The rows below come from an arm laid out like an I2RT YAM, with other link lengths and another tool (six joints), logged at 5 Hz.
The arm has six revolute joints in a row. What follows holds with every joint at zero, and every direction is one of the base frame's.
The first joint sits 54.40 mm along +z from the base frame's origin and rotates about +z.
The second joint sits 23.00 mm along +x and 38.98 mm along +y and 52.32 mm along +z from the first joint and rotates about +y.
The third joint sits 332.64 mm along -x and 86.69 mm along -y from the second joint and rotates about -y.
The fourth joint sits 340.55 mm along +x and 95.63 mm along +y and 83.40 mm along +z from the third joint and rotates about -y.
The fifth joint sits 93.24 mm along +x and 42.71 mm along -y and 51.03 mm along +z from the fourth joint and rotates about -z.
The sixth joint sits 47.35 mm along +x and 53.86 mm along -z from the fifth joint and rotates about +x.
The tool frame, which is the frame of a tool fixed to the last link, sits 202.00 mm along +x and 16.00 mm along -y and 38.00 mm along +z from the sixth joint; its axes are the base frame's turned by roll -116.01, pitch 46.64 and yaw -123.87 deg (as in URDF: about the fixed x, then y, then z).
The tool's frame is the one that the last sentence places.
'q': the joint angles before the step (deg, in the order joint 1, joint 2, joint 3, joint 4, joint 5, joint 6). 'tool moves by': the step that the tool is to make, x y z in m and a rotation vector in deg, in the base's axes. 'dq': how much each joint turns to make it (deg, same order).
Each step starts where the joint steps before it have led.
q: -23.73 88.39 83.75 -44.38 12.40 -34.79
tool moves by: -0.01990 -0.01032 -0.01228 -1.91 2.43 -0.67
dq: -1.07 -1.64 -3.04 0.47 1.83 -2.14
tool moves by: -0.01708 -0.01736 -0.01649 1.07 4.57 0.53
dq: -3.02 1.73 1.80 -3.81 -1.35 -3.54
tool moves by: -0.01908 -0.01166 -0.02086 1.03 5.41 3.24
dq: -3.25 1.43 0.92 -3.39 -2.21 -6.49
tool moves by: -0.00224 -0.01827 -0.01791 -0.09 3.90 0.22
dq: -1.36 3.73 2.57 -1.62 1.01 -2.50
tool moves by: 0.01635 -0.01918 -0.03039 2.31 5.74 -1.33
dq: -0.01 9.68 9.13 -5.69 1.60 0.70
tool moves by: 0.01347 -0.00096 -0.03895 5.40 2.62 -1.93
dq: -0.17 7.29 5.52 -3.94 -2.33 2.82
